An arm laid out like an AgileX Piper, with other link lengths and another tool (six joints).
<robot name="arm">
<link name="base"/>
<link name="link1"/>
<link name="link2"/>
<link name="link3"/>
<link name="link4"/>
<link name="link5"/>
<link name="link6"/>
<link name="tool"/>
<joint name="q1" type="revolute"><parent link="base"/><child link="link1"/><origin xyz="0 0 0.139" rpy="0 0 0"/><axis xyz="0 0 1"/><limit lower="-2.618" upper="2.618"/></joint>
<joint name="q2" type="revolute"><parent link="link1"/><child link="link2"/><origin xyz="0 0 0" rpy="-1.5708 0 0"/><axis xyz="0 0 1"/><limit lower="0" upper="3.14"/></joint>
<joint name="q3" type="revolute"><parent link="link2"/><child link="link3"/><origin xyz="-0.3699 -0.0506 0" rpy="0 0 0"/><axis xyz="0 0 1"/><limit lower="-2.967" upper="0"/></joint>
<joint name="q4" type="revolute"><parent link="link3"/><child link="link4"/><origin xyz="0.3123 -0.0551 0" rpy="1.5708 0 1.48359"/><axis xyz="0 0 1"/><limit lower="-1.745" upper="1.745"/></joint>
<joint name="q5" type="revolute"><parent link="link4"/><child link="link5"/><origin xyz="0 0 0" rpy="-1.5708 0 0"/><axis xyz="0 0 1"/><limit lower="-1.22" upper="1.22"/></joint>
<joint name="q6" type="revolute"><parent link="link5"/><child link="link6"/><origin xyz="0 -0.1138 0" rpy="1.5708 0 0"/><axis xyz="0 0 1"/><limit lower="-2.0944" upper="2.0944"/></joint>
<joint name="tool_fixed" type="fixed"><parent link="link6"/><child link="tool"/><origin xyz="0.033 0.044 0.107" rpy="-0.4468 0 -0.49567"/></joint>
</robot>
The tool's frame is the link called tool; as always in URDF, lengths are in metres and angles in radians.
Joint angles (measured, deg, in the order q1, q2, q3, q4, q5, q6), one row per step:
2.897 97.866 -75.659 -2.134 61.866 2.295
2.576 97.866 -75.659 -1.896 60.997 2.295
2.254 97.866 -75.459 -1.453 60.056 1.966
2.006 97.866 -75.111 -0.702 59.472 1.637
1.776 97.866 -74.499 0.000 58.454 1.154
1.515 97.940 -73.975 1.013 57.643 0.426
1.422 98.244 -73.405 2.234 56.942 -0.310
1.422 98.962 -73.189 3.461 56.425 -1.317
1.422 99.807 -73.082 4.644 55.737 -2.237
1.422 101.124 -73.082 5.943 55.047 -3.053
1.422 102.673 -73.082 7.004 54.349 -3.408
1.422 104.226 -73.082 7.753 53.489 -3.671
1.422 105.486 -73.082 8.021 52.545 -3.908
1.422 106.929 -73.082 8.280 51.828 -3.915
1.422 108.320 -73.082 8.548 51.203 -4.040
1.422 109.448 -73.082 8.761 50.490 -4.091
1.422 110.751 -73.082 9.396 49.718 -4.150
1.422 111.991 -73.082 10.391 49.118 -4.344
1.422 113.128 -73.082 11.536 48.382 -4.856
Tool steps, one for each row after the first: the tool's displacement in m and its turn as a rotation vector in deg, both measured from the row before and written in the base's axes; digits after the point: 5 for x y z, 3 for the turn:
0.00370 -0.00128 0.00035 0.278 -0.856 -0.362
0.00273 -0.00081 -0.00064 0.392 -0.716 -0.106
0.00056 0.00072 -0.00135 0.655 -0.206 -0.143
0.00076 0.00057 -0.00274 0.574 -0.385 0.029
0.00040 0.00125 -0.00264 0.796 -0.196 0.116
-0.00015 0.00317 -0.00443 0.971 0.181 0.199
0.00109 0.00371 -0.00557 0.905 0.398 0.530
0.00247 0.00356 -0.00586 0.877 0.234 0.422
0.00345 0.00398 -0.00872 0.989 0.593 0.241
0.00370 0.00336 -0.01071 0.847 0.844 -0.154
0.00403 0.00227 -0.01115 0.563 0.687 -0.164
0.00385 0.00062 -0.00951 0.131 0.302 -0.005
0.00291 0.00073 -0.01102 0.161 0.737 -0.205
0.00221 0.00069 -0.01073 0.149 0.762 -0.089
0.00245 0.00051 -0.00878 0.110 0.420 -0.151
0.00265 0.00183 -0.00981 0.452 0.545 -0.382
0.00196 0.00288 -0.00899 0.734 0.642 -0.442
0.00229 0.00307 -0.00813 0.792 0.361 -0.261

